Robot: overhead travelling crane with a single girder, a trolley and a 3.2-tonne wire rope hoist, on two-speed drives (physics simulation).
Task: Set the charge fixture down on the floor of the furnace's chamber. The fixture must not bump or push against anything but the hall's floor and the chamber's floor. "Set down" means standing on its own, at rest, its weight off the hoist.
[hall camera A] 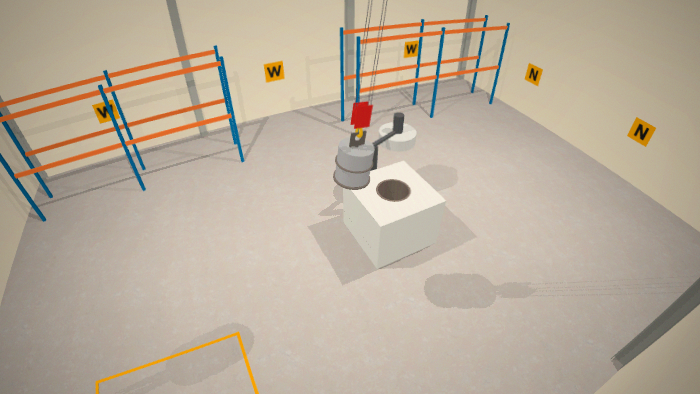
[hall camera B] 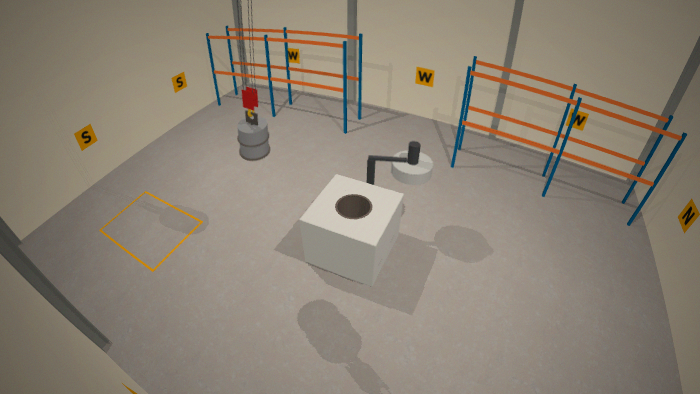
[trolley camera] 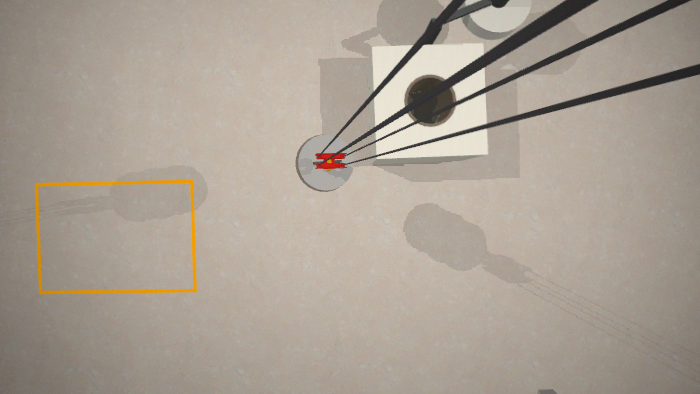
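The charge fixture [hall camera A: 354,162] [hall camera B: 253,140] [trolley camera: 311,150], a grey ribbed drum, hangs roughly upright, its shadows apart from it. My hook [hall camera A: 359,133] [hall camera B: 250,114] [trolley camera: 329,161], under the red block, is shut on the fixture's top lug. The furnace [hall camera A: 410,240] [hall camera B: 340,250] [trolley camera: 385,105] is a white box with a round chamber opening [hall camera A: 393,190] [hall camera B: 353,206] [trolley camera: 425,85] in its top. In the trolley view the fixture is left of and below the opening, outside the furnace's top outline. The chamber's floor cannot be made out.
A dark arm [hall camera A: 385,138] [hall camera B: 390,159] [trolley camera: 467,11] reaches from beside the furnace over a pale round lid [hall camera A: 400,140] [hall camera B: 411,172] [trolley camera: 505,20]. Racks [hall camera A: 122,137] [hall camera B: 345,90] stand along the W wall. A yellow rectangle [hall camera A: 167,358] [hall camera B: 177,246] [trolley camera: 117,291] marks the floor.
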